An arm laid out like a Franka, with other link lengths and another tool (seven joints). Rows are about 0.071 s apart.
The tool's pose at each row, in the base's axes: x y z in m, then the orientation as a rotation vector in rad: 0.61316 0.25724 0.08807 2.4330 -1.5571 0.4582; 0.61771 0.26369 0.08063 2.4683 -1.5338 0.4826; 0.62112 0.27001 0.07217 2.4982 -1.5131 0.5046; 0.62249 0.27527 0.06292 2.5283 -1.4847 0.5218; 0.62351 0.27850 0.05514 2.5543 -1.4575 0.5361; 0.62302 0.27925 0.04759 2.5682 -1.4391 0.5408; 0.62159 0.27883 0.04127 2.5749 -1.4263 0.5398
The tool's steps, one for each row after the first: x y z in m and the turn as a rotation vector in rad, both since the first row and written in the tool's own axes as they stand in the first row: -0.00642 -0.00693 0.00534 0.0300 0.0012 -0.0208; -0.01355 -0.01278 0.01150 0.0561 0.0028 -0.0386; -0.02088 -0.01634 0.01848 0.0782 0.0042 -0.0615; -0.02610 -0.01873 0.02473 0.0965 0.0057 -0.0828; -0.02973 -0.01870 0.03141 0.1040 0.0062 -0.0969; -0.03229 -0.01731 0.03722 0.1051 0.0061 -0.1065
